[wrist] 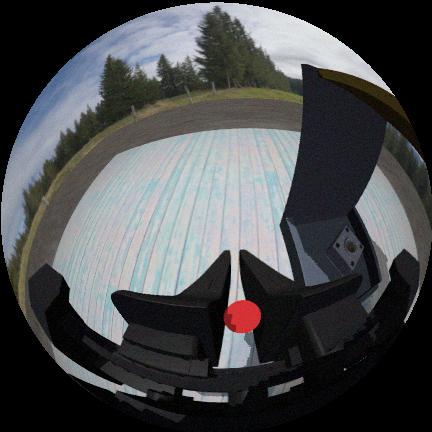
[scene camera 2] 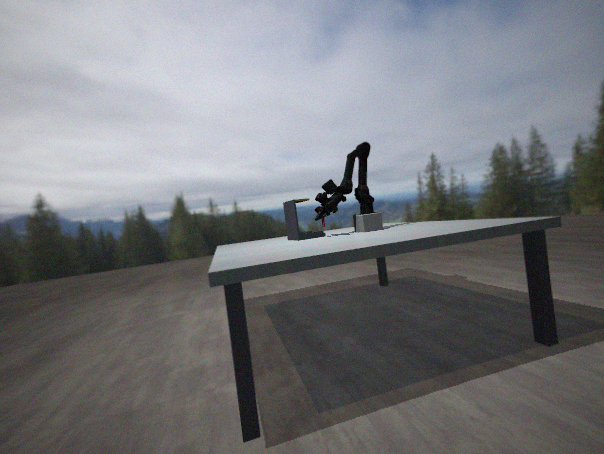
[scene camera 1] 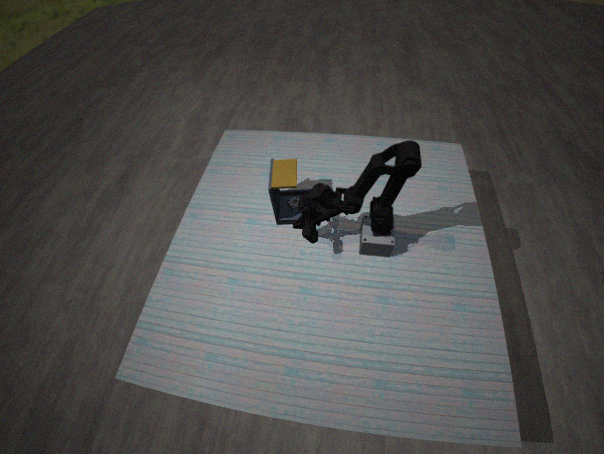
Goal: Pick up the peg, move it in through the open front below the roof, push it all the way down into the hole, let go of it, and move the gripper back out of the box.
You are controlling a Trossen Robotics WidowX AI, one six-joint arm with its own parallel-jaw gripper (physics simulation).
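Places are measured from the arm's base along level axes (x right, y ahead, z up), in metres.
Where they show: gripper, fingertip midpoint: [wrist: 234,255] [scene camera 2: 315,220] [scene camera 1: 293,226]; arm's base at its link origin: [scene camera 2: 367,213] [scene camera 1: 381,228].
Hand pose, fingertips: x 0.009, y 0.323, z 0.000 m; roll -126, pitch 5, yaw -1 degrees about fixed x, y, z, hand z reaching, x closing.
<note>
Each offset is from my fingertips to the top centre of the thing. "*": to the spot under its first point. Level surfaces: height alone.
The red peg @(dx -0.001, dy -0.042, dz +0.039 m) [scene camera 2: 323,221] [wrist: 242,316] is upright between the finger pads, its round top facing the wrist camera. My gripper [scene camera 2: 320,217] [wrist: 234,255] is shut on it and holds it a little above the table, beside the box. In scene camera 1 the gripper [scene camera 1: 306,232] hides the peg. The dark box @(dx +0.157, dy +0.001, dz +0.125 m) [scene camera 1: 283,212] [scene camera 2: 291,220] [wrist: 340,165] has a tall wall and a yellow roof @(* dx +0.150, dy +0.030, dz +0.125 m) [scene camera 1: 284,173] [scene camera 2: 302,200] [wrist: 367,85]. A square grey block with the round hole @(* dx +0.174, dy +0.008, dz -0.065 m) [wrist: 351,246] sits on the box floor, to the right of the fingers in the wrist view.
The arm's grey base [scene camera 1: 377,246] [scene camera 2: 369,222] stands on the pale striped table @(dz -0.099 m) [scene camera 1: 310,325] [scene camera 2: 400,237] [wrist: 190,190], to the right of the box in both scene views. The roof overhangs the box from the top of its wall. A low rim runs along the box floor.
</note>
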